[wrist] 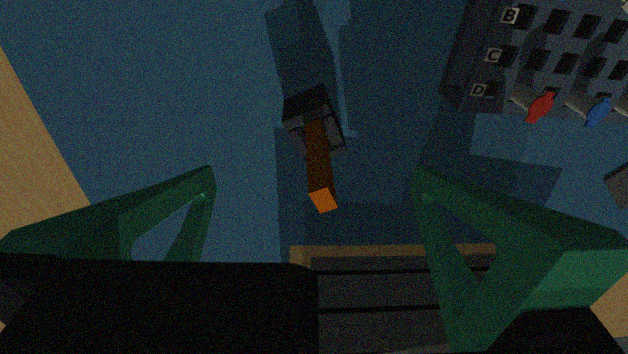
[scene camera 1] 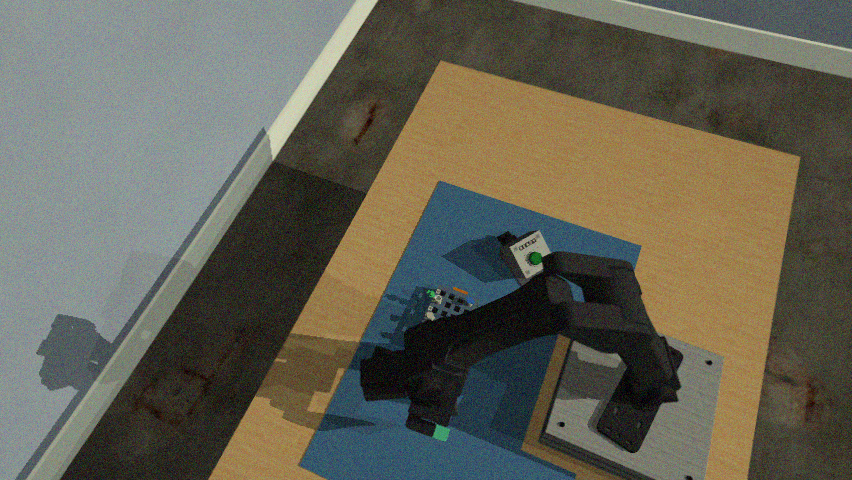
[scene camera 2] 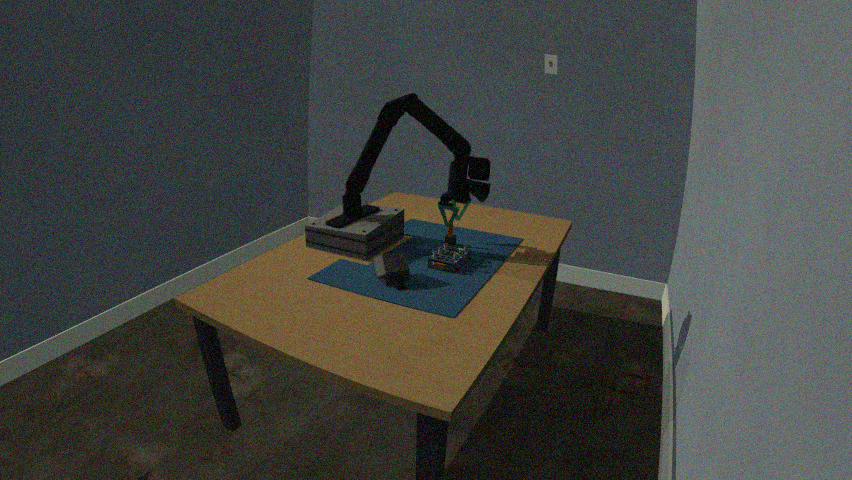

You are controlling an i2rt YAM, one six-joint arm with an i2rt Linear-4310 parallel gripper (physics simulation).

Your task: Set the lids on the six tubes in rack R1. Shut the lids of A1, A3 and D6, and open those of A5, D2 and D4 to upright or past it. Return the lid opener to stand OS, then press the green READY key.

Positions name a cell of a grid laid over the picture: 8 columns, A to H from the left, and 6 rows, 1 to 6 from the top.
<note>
The gripper (scene camera 1: E6) is open and holds nothing. Further things: a box with green button (scene camera 1: E4) and a blue mat (scene camera 1: E4).
The gripper is seen too in the wrist view (wrist: D3). The box with green button shows as well in scene camera 2 (scene camera 2: D4). The blue mat shows as well in the wrist view (wrist: B2) and in scene camera 2 (scene camera 2: E4).
</note>
